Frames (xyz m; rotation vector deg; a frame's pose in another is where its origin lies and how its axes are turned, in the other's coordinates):
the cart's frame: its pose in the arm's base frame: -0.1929 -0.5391 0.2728 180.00 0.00 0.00
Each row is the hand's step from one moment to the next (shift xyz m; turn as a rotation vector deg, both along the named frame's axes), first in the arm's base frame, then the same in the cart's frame.
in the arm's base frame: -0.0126 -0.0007 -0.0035 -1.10 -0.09 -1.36
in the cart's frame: -0.0126 0.0007 0.0035 -1.10 0.09 1.36
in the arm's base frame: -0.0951 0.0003 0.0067 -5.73 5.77 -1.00
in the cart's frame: -0.0951 -0.0003 -0.0067 -5.73 -5.77 1.00
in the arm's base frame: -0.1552 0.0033 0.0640 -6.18 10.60 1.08
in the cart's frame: -0.1552 -0.0033 -0.0640 -6.18 -10.60 -1.08
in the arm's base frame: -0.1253 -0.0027 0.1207 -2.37 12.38 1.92
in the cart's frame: -0.1253 0.0027 -0.1207 -2.37 -12.38 -1.92
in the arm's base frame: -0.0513 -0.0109 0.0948 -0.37 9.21 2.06
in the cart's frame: -0.0513 0.0109 -0.0948 -0.37 -9.21 -2.06
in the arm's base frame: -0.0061 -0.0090 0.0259 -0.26 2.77 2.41
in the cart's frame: -0.0061 0.0090 -0.0259 -0.26 -2.77 -2.41
